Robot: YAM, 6 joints.
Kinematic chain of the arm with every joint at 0, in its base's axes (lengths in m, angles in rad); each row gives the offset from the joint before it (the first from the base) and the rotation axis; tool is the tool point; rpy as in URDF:
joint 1: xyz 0 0 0.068 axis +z
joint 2: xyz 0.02 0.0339 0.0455 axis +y
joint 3: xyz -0.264 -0.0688 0 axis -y
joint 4: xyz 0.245 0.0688 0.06 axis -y
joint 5: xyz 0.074 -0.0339 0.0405 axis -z
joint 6: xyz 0.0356 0 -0.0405 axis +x
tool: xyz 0 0 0 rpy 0 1.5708 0
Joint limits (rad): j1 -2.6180..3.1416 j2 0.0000..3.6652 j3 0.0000..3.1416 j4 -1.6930..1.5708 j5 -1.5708..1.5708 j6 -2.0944..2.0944
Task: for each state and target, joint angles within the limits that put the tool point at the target. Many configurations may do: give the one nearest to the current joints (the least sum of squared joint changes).
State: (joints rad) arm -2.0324 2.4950 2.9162 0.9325 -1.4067 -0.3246
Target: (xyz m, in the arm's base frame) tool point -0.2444 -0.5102 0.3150
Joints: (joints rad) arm -2.0800 2.7940 2.7547 0.9329 -1.4419 -0.3246
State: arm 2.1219 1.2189 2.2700 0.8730 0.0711 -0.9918
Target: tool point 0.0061 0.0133 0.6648
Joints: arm 2.0634 1.0691 1.8400 0.9695 0.3338 -0.9918
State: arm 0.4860 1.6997 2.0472 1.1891 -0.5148 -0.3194
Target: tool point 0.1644 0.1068 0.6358
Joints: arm 0.4827 1.5427 1.9650 1.3050 -0.5395 -0.3194
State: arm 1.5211 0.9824 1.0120 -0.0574 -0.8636 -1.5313
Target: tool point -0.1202 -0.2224 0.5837
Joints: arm 1.1778 0.4783 1.9242 0.2070 -0.8136 -1.5313
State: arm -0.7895 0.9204 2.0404 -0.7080 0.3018 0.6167
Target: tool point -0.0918 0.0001 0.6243
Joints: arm -0.1914 0.8067 2.1671 -0.6558 0.5095 0.6167
